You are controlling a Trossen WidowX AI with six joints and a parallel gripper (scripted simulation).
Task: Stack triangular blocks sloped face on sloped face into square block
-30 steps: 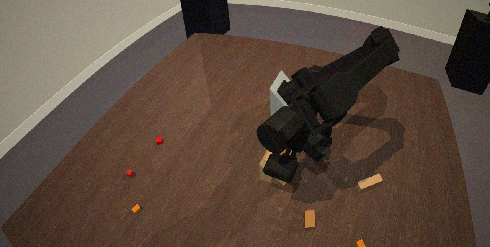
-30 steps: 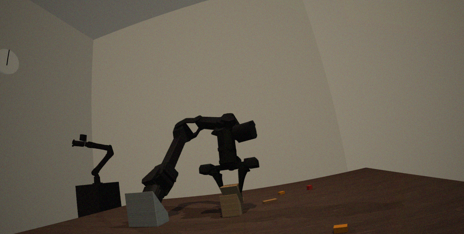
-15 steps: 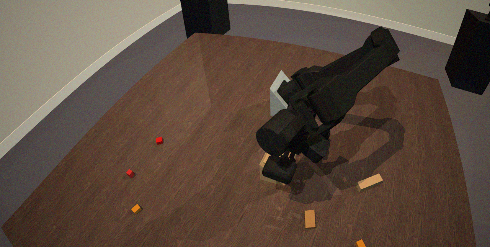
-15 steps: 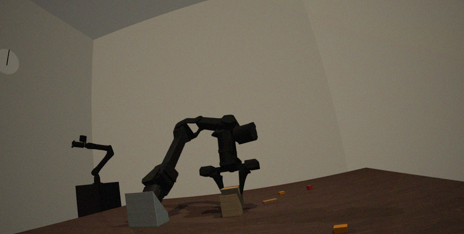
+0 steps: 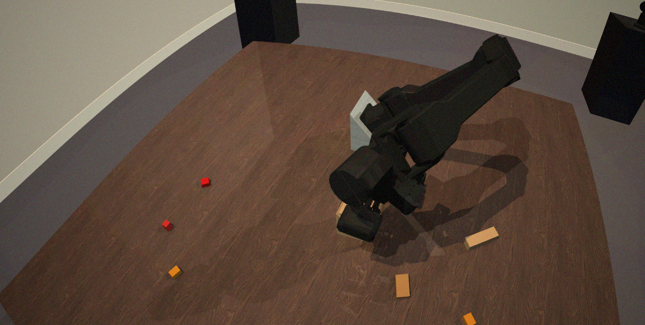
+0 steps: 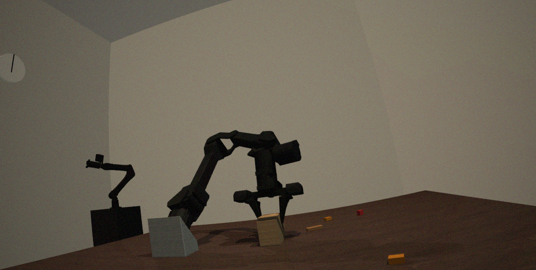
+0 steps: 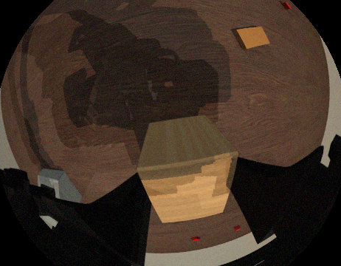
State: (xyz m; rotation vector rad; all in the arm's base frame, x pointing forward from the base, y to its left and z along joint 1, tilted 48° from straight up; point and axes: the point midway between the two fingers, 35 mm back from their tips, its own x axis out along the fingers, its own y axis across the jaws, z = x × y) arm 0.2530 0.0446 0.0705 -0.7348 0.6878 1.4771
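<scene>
The tan wooden triangular block is 3 cm to the right of my gripper tip and 3 cm below it. From my gripper tip the other things lie so: tan plank (24 cm to the left, 5 cm behind, 4 cm below); tan triangular block (1 cm to the left, 1 cm above).
</scene>
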